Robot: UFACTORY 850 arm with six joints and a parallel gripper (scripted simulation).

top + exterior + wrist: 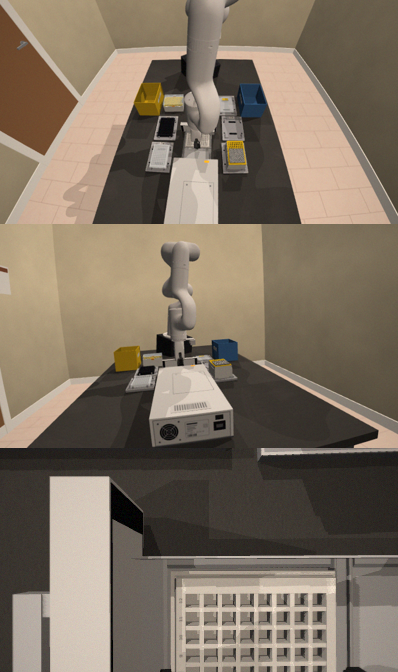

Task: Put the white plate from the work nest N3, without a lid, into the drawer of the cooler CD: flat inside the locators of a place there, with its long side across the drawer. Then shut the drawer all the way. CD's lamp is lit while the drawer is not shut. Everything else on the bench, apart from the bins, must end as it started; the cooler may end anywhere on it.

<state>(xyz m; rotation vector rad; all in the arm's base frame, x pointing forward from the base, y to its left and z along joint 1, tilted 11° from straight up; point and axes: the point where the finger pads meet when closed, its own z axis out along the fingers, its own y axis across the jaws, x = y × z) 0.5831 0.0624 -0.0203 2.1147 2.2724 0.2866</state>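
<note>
The white well plate lies 1 cm below my hand. Also, from my hand: yellow tip box (19 cm to the left, 6 cm ahead, 2 cm above); then cooler CD (19 cm ahead, 2 cm to the left, 1 cm above); then drawer (3 cm ahead).
</note>
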